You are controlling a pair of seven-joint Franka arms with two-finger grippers.
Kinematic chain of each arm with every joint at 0, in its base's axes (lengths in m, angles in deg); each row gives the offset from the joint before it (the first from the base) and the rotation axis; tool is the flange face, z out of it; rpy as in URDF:
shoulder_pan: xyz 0 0 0.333 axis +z
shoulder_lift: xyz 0 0 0 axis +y
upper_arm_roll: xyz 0 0 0.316 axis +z
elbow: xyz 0.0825 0 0 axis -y
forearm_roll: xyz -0.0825 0 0.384 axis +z
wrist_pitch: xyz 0 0 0 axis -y
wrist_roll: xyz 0.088 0 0 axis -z
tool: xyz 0 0 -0.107 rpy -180 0 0
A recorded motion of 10 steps. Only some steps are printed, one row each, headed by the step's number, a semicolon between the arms.
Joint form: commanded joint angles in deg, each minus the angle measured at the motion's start. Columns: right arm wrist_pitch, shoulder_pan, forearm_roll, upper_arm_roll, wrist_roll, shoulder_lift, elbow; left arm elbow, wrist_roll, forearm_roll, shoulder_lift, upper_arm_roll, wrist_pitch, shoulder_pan.
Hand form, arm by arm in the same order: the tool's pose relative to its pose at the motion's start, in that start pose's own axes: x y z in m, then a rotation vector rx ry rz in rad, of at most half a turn. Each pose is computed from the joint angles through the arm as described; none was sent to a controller.
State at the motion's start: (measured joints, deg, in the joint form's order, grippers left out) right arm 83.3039 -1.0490 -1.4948 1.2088 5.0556 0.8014 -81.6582; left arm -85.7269 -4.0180 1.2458 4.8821 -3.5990 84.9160 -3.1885
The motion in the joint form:
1: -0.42 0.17 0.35 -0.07 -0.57 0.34 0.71; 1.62 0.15 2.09 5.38 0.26 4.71 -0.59
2: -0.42 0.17 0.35 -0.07 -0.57 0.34 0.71; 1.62 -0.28 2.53 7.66 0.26 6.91 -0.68
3: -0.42 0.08 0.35 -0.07 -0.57 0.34 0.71; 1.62 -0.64 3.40 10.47 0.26 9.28 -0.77
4: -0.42 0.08 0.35 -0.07 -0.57 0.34 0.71; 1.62 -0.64 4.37 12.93 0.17 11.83 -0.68
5: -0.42 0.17 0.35 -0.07 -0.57 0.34 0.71; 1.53 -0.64 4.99 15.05 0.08 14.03 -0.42
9: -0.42 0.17 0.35 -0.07 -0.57 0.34 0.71; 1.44 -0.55 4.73 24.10 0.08 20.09 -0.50
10: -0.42 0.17 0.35 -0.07 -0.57 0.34 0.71; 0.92 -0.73 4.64 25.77 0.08 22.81 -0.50
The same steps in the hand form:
1: 0.0008 -0.0017 -0.0018 0.0061 -0.0013 -0.0123; 0.0380 0.0015 0.0319 0.0307 0.0191 0.0090
2: 0.0008 -0.0017 -0.0018 0.0061 -0.0013 -0.0123; 0.0533 0.0028 0.0518 0.0363 0.0184 0.0053
3: 0.0009 -0.0008 -0.0018 0.0061 -0.0014 -0.0107; 0.0705 0.0037 0.0776 0.0491 0.0120 0.0043
4: 0.0009 -0.0008 -0.0018 0.0061 -0.0014 -0.0107; 0.0855 0.0034 0.1001 0.0625 0.0148 0.0092
5: 0.0008 -0.0017 -0.0018 0.0061 -0.0013 -0.0123; 0.0976 0.0016 0.1208 0.0697 0.0153 0.0110
9: 0.0008 -0.0017 -0.0018 0.0061 -0.0013 -0.0123; 0.1335 0.0073 0.2163 0.0574 -0.0391 0.0249
10: 0.0008 -0.0017 -0.0018 0.0061 -0.0013 -0.0123; 0.1402 0.0088 0.2364 0.0522 -0.0300 0.0245

